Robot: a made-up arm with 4 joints.
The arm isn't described. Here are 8 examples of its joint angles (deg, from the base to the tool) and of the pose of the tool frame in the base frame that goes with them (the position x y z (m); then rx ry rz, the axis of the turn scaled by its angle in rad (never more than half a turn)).
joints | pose
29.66 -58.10 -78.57 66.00 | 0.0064 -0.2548 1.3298 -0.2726 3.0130 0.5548
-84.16 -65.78 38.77 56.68 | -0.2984 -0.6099 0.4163 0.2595 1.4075 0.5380
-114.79 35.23 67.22 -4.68 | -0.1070 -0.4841 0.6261 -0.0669 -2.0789 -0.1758
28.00 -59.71 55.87 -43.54 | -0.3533 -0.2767 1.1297 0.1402 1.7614 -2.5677
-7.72 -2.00 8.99 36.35 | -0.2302 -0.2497 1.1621 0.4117 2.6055 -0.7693
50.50 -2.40 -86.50 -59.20 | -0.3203 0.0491 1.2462 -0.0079 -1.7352 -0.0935
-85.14 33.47 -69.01 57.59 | -0.2335 -0.6995 0.5314 -1.7435 -1.1654 -1.8847
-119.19 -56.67 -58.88 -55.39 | -0.1447 -0.4039 -0.0455 -2.3073 1.2234 1.4703
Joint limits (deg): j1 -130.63..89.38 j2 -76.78..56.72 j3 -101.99..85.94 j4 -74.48..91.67
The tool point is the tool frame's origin. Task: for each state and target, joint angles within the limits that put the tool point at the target. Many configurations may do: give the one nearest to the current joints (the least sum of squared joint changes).
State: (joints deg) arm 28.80 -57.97 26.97 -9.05
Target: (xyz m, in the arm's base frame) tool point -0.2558 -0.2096 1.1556
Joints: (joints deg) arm 43.73 -76.78 71.89 0.48
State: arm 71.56 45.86 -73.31 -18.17
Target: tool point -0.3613 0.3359 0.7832
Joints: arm 89.38 38.62 -101.91 -61.58
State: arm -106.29 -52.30 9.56 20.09
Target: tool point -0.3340 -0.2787 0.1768
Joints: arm -130.63 -50.26 37.59 -9.66
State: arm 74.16 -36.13 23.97 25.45
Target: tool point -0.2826 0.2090 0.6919
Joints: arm 89.38 -10.06 61.57 11.54
